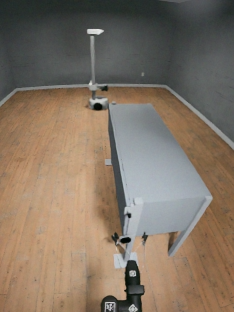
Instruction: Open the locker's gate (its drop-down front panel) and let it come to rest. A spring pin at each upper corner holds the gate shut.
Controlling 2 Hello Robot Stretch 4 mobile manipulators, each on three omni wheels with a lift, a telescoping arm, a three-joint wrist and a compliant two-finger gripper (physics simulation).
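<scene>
The grey locker [155, 150] is a long box on legs, running away from me at right of centre. Its gate [116, 170] is the dark, narrow-looking face on the left side and appears upright. A small black fitting [128, 212] sits at the upper near corner, by the near front post; I cannot tell whether it is the pin. The far upper corner's pin cannot be made out. My r1 gripper [130, 237] is open, its fingertips spread on either side of the near front post, below that fitting. The r2 gripper [104, 88] is small and dark beyond the locker's far end; its fingers cannot be read.
The other robot [93, 60] stands beyond the locker's far left corner. A rear leg [190, 226] slants at the locker's near right. A pale foot plate [119, 261] lies under the near front post, and another plate [108, 162] shows farther along the left side. Grey walls enclose the room.
</scene>
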